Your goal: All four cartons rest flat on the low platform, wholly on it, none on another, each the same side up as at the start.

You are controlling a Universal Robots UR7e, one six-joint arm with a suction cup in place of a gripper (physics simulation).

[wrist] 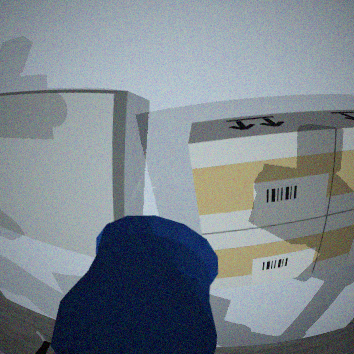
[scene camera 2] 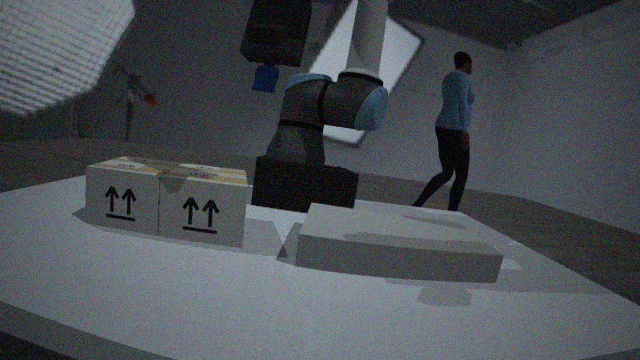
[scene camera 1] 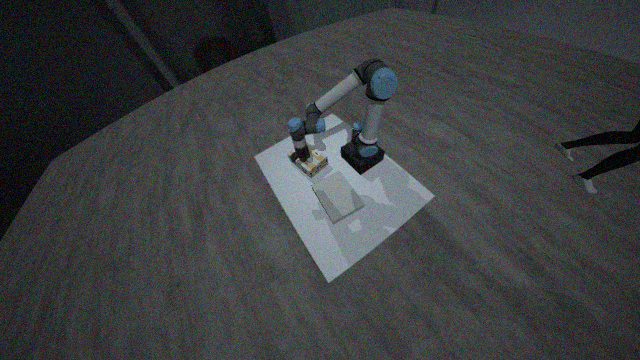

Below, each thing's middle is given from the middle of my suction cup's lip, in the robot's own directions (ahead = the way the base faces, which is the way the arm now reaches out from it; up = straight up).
Right now my suction cup is 240 mm to the right of the low grey platform (scene camera 2: pixel 338 239), 220 mm above it and 80 mm past it.
